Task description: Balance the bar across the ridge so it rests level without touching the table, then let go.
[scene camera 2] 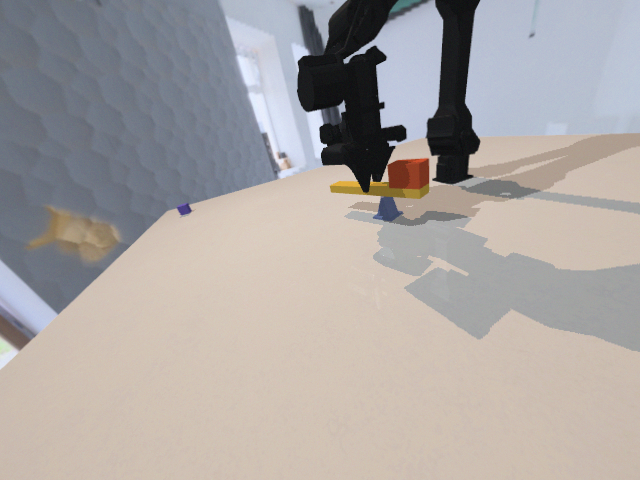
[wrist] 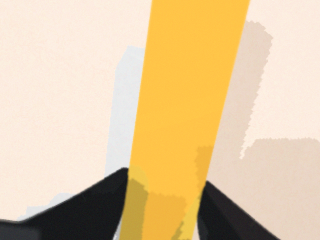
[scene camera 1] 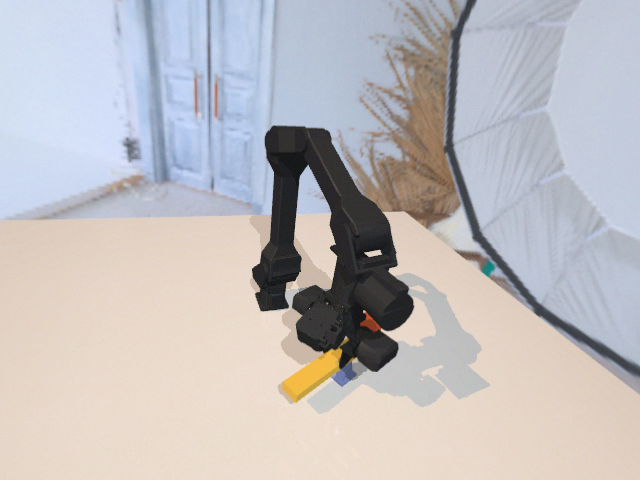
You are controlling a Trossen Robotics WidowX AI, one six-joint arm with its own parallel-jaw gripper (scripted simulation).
Note:
The pictures show: my gripper and a bar.
My gripper also shows in scene camera 2 and in the wrist view.

